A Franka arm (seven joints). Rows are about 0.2 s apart.
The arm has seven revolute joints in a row. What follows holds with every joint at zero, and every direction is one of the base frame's. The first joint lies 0.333 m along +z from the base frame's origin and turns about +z. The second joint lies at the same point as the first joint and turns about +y. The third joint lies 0.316 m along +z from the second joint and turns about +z. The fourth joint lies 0.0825 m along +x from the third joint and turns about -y. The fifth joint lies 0.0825 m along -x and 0.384 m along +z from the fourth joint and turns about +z. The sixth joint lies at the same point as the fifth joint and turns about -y. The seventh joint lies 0.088 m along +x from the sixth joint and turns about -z. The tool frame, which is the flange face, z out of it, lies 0.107 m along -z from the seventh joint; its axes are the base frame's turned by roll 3.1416, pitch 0 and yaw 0 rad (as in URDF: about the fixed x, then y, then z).
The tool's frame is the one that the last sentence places.
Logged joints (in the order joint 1, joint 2, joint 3, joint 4, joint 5, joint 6, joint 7), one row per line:
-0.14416, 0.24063, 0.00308, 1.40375, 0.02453, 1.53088, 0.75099
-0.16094, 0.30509, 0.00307, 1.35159, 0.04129, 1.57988, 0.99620
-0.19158, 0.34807, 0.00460, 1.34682, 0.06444, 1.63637, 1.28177
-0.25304, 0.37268, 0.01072, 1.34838, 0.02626, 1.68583, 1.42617
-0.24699, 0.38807, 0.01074, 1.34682, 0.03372, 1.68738, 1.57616
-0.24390, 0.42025, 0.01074, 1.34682, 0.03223, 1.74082, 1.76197
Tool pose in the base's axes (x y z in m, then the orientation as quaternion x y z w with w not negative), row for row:
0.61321, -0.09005, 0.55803, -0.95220, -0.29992, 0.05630, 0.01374
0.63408, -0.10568, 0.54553, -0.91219, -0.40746, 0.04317, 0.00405
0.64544, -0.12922, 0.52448, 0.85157, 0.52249, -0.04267, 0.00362
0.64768, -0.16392, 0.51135, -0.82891, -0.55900, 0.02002, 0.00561
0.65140, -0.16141, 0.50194, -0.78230, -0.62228, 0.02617, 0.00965
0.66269, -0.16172, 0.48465, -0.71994, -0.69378, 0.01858, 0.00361
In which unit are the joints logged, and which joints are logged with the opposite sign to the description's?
The joints are logged in radians. Opposite sign: joint 4, joint 5, joint 7.
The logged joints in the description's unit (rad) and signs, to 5 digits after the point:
-0.14416, 0.24063, 0.00308, -1.40375, -0.02453, 1.53088, -0.75099
-0.16094, 0.30509, 0.00307, -1.35159, -0.04129, 1.57988, -0.99620
-0.19158, 0.34807, 0.00460, -1.34682, -0.06444, 1.63637, -1.28177
-0.25304, 0.37268, 0.01072, -1.34838, -0.02626, 1.68583, -1.42617
-0.24699, 0.38807, 0.01074, -1.34682, -0.03372, 1.68738, -1.57616
-0.24390, 0.42025, 0.01074, -1.34682, -0.03223, 1.74082, -1.76197

